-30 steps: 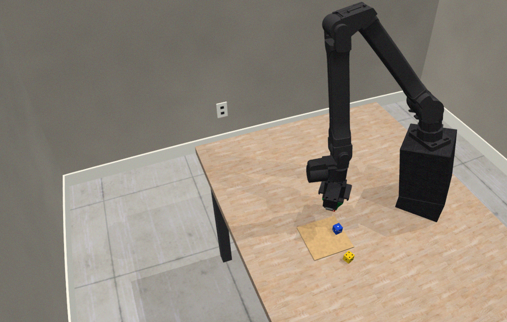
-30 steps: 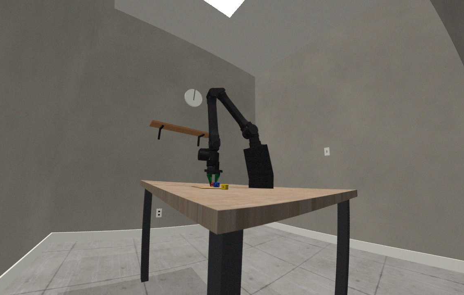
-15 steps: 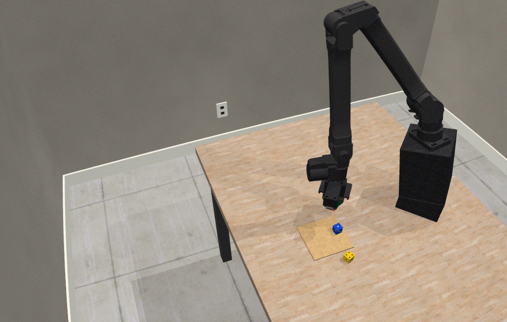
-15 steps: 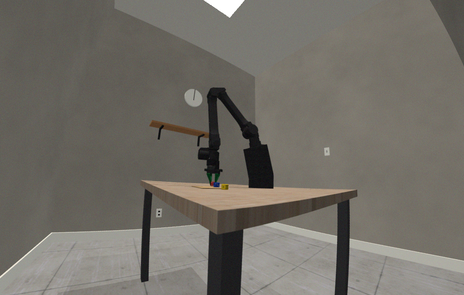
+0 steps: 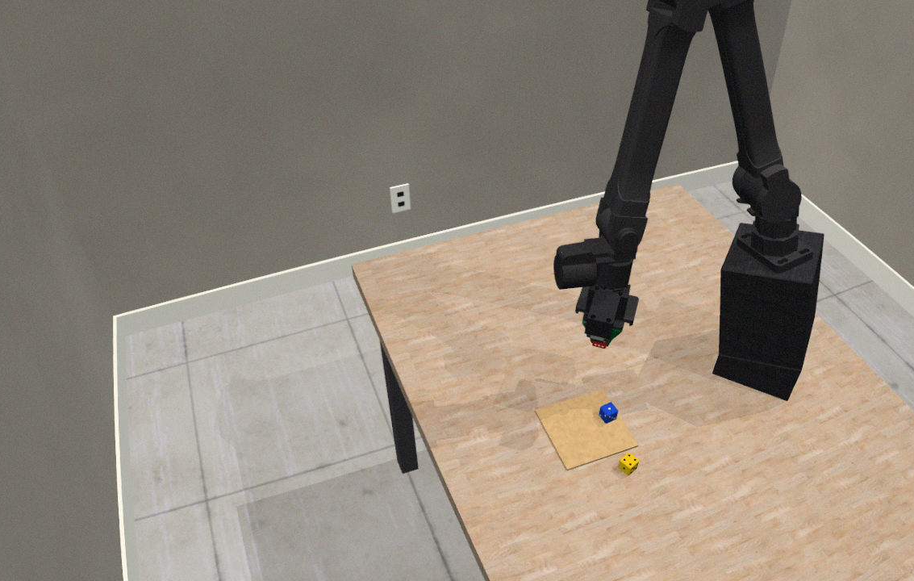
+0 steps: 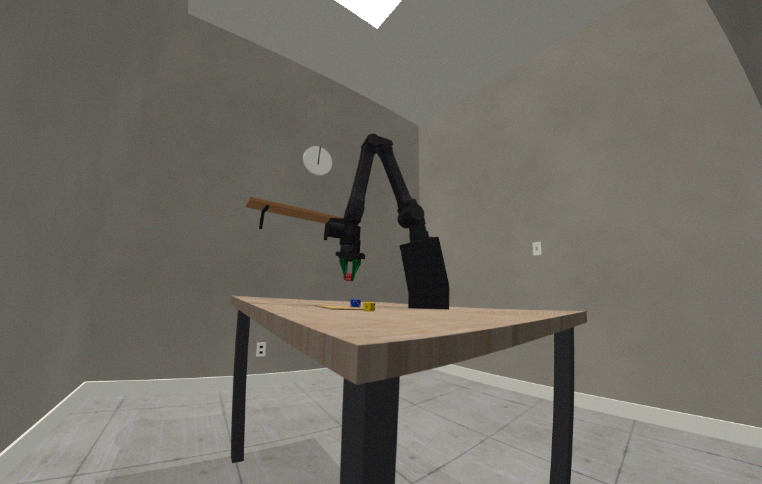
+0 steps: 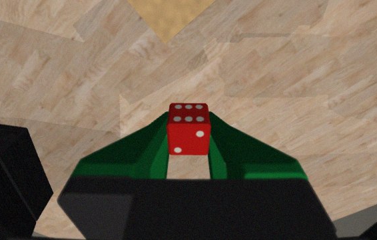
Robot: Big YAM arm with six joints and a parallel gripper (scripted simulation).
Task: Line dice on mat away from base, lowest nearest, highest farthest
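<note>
Now: the tan mat 10 cm to the left of my hand, 10 cm below it and 7 cm ahead of it. Also, from my hand: blue die: 10 cm to the left, 9 cm below, 3 cm ahead; red die: right at my hand; yellow die: 21 cm to the left, 9 cm below, 5 cm ahead.
</note>
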